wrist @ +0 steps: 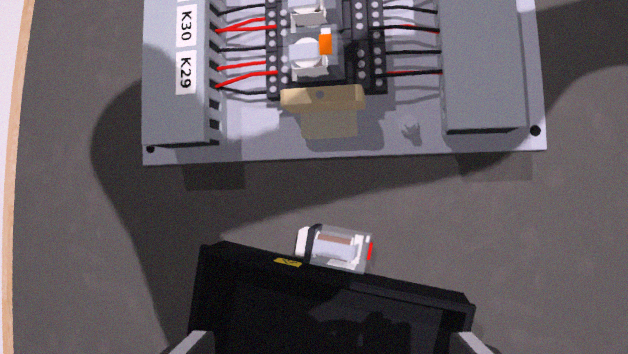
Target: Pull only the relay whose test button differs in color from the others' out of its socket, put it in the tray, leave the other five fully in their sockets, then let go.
Observation:
In view: a relay (313, 54), a relay (328, 246), a relay panel (258, 129) and an end bracket (340, 97).

